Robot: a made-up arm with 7 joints. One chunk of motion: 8 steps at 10 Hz.
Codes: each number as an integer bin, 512 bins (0 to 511) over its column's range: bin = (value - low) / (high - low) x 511, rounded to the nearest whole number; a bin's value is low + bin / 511 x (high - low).
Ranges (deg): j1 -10.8..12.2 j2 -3.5..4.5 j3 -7.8..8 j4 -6.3..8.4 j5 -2..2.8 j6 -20..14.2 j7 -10.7..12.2
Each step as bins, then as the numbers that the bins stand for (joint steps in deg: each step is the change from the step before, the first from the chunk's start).
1 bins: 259 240 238 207 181 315 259
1 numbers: 0.858 0.257 -0.441 -0.345 -0.300 1.082 0.907
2 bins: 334 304 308 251 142 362 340
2 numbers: 4.233 1.259 1.723 0.921 -0.666 4.228 4.537
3 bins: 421 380 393 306 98 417 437
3 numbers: 8.149 2.449 4.351 2.503 -1.079 7.909 8.884
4 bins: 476 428 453 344 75 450 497
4 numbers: 10.625 3.201 6.207 3.596 -1.295 10.117 11.573
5 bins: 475 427 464 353 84 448 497
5 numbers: 10.580 3.185 6.547 3.855 -1.211 9.984 11.573
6 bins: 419 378 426 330 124 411 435
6 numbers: 8.059 2.418 5.372 3.193 -0.835 7.507 8.794
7 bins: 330 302 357 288 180 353 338
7 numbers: 4.053 1.228 3.238 1.985 -0.309 3.625 4.447
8 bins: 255 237 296 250 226 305 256
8 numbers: 0.677 0.210 1.352 0.892 0.123 0.413 0.772
